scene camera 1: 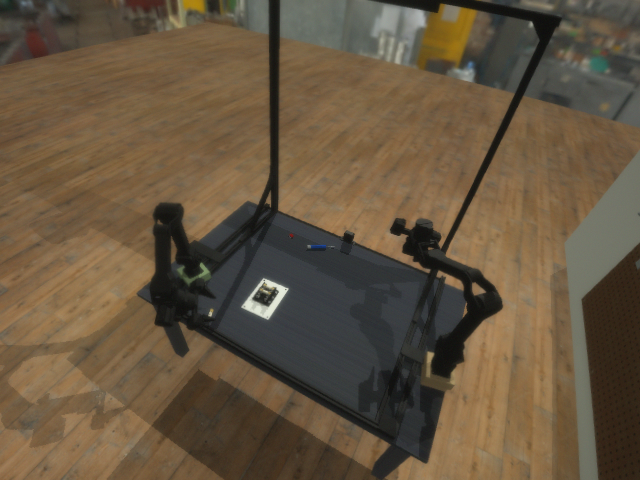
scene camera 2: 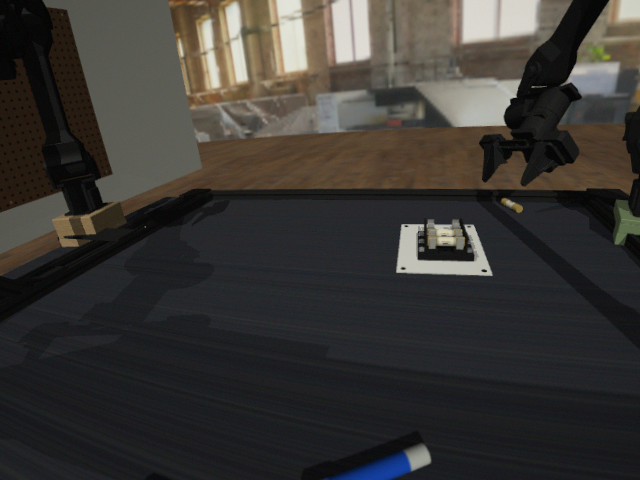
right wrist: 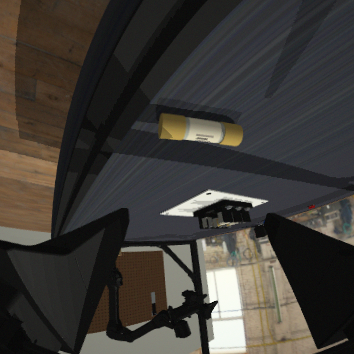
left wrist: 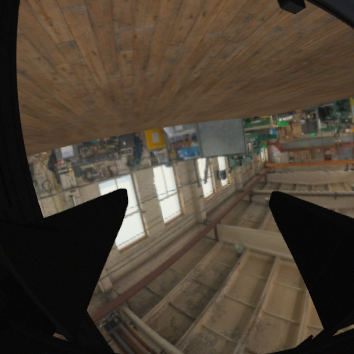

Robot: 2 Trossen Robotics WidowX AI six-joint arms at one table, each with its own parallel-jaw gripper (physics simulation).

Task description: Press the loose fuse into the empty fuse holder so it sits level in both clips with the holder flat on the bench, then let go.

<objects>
My right gripper shows in scene camera 1, in scene camera 2 [501,182] and in the right wrist view; in the left wrist view it is out of frame. One and the same spot on my right gripper: [scene camera 1: 205,291] is [right wrist: 314,309].
</objects>
